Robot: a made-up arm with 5 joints.
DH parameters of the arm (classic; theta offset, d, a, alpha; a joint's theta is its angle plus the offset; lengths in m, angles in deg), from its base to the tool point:
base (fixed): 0 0 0.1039 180
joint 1: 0 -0.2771 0.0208 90
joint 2: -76.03 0 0.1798 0
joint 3: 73.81 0 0.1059 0
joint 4: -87.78 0.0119 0 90
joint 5: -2.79 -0.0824 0 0
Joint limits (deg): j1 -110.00..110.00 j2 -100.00..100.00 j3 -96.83..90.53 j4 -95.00..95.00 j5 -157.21..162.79
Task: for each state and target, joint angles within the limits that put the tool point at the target. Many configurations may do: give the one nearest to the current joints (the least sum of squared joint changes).
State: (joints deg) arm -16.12 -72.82 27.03 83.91 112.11
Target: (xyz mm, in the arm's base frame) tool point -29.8 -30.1 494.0
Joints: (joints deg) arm -17.67 -87.44 -19.47 54.04 112.11
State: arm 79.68 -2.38 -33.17 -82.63 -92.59
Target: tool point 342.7 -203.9 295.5
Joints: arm 42.66 46.50 13.51 -73.63 -92.59
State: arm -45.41 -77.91 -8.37 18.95 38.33
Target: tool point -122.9 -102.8 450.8
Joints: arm -27.12 -100.00 -26.81 20.26 38.33
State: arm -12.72 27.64 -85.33 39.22 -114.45
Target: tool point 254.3 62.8 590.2
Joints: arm -18.48 6.17 -90.12 56.00 -114.45
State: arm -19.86 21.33 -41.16 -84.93 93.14
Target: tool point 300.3 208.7 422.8
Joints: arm -44.36 36.25 -8.65 -95.00 93.14
